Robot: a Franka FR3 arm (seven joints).
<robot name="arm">
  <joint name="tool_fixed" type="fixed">
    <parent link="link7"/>
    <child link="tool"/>
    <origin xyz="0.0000 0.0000 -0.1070" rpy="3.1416 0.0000 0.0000"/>
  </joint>
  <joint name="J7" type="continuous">
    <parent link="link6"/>
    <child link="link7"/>
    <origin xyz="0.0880 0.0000 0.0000"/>
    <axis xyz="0 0 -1"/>
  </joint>
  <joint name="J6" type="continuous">
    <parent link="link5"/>
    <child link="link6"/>
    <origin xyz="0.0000 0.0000 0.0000"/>
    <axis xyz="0 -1 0"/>
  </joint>
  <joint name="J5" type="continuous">
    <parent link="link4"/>
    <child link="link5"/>
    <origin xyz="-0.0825 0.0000 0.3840"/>
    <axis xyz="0 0 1"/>
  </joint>
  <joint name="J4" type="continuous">
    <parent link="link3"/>
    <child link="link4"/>
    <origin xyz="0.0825 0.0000 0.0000"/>
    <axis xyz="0 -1 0"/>
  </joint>
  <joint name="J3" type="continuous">
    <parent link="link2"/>
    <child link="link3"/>
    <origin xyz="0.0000 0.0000 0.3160"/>
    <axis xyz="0 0 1"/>
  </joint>
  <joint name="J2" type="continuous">
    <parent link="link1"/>
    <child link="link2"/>
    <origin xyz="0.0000 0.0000 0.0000"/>
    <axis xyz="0 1 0"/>
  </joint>
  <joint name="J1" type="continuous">
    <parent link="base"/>
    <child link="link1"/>
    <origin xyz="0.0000 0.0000 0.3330"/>
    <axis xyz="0 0 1"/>
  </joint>
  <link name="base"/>
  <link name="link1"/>
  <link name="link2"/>
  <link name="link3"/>
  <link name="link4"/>
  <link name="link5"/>
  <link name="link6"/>
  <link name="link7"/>
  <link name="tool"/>
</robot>
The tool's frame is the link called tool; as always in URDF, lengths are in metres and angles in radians. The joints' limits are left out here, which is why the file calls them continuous.
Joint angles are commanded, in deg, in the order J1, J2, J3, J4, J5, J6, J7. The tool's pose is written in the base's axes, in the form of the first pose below.
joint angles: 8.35 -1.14 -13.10 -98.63 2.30 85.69 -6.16
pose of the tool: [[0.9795 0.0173 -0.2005], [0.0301 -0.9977 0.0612], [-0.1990 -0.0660 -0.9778]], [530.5 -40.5 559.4]
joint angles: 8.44 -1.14 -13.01 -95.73 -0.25 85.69 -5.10
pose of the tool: [[0.9879 0.0086 -0.1547], [0.0106 -0.9999 0.0124], [-0.1546 -0.0139 -0.9879]], [534.3 -44.3 582.5]
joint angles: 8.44 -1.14 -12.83 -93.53 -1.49 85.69 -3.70
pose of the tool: [[0.9929 -0.0113 -0.1185], [-0.0129 -0.9998 -0.0125], [-0.1183 0.0140 -0.9929]], [536.5 -45.3 600.2]
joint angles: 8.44 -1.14 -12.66 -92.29 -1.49 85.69 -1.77
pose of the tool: [[0.9944 -0.0423 -0.0970], [-0.0439 -0.9989 -0.0145], [-0.0962 0.0187 -0.9952]], [537.6 -43.8 610.2]
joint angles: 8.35 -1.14 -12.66 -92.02 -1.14 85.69 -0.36
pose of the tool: [[0.9934 -0.0685 -0.0918], [-0.0696 -0.9975 -0.0086], [-0.0910 0.0150 -0.9957]], [537.7 -44.0 612.4]
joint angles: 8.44 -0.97 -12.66 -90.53 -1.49 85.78 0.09
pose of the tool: [[0.9949 -0.0753 -0.0678], [-0.0766 -0.9969 -0.0173], [-0.0663 0.0224 -0.9975]], [539.6 -43.8 623.0]
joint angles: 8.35 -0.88 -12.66 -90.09 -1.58 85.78 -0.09
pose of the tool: [[0.9953 -0.0739 -0.0618], [-0.0752 -0.9970 -0.0195], [-0.0602 0.0241 -0.9979]], [540.2 -44.8 625.8]
